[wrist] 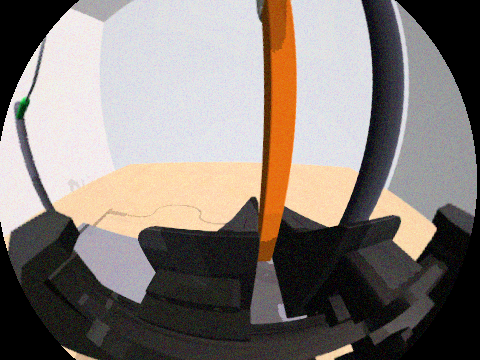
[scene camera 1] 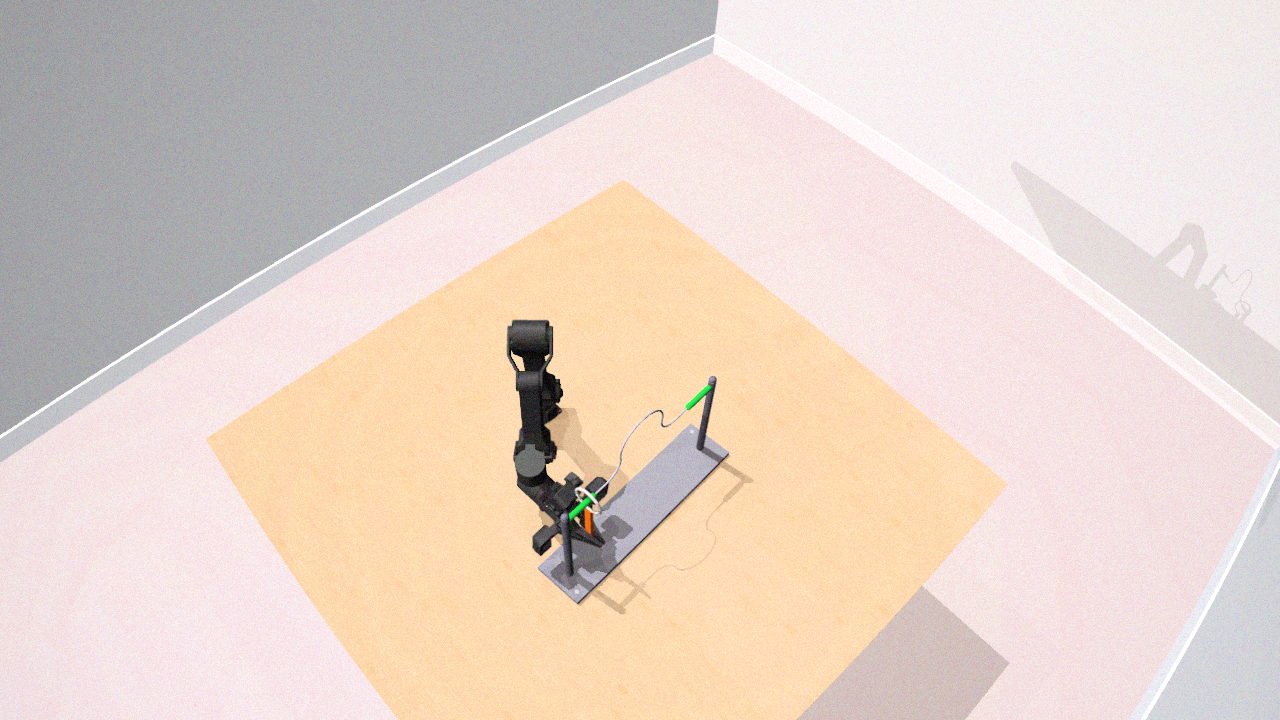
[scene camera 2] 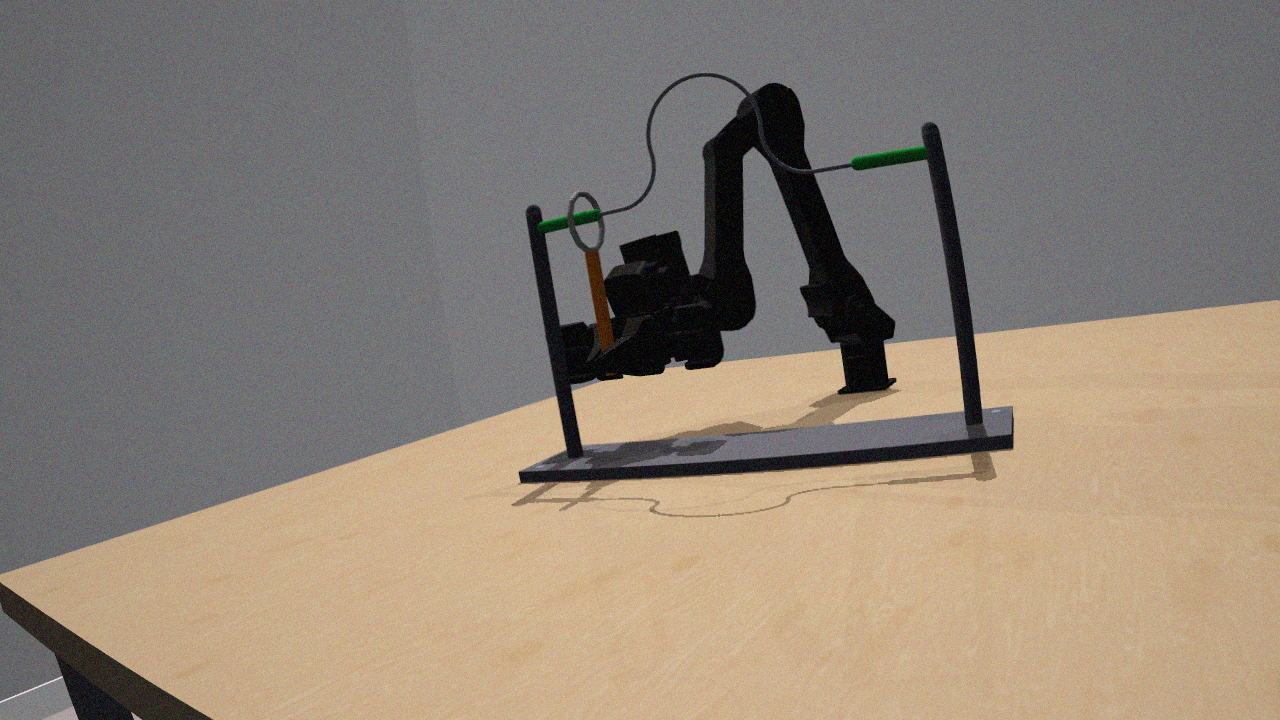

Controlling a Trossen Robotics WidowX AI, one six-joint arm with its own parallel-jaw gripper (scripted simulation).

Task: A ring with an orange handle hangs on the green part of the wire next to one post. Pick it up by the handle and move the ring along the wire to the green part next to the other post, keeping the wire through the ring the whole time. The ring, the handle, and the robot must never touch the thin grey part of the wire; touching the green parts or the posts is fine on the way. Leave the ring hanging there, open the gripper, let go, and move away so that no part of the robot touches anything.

Labels:
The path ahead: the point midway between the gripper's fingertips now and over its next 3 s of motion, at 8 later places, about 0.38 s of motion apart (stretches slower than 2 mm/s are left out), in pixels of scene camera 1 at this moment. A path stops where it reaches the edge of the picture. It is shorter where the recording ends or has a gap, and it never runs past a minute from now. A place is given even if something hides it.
My gripper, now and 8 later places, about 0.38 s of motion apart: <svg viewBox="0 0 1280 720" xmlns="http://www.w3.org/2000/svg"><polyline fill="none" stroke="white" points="603,545 607,541 612,537 618,531 628,520 639,507 645,493 650,478 652,464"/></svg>

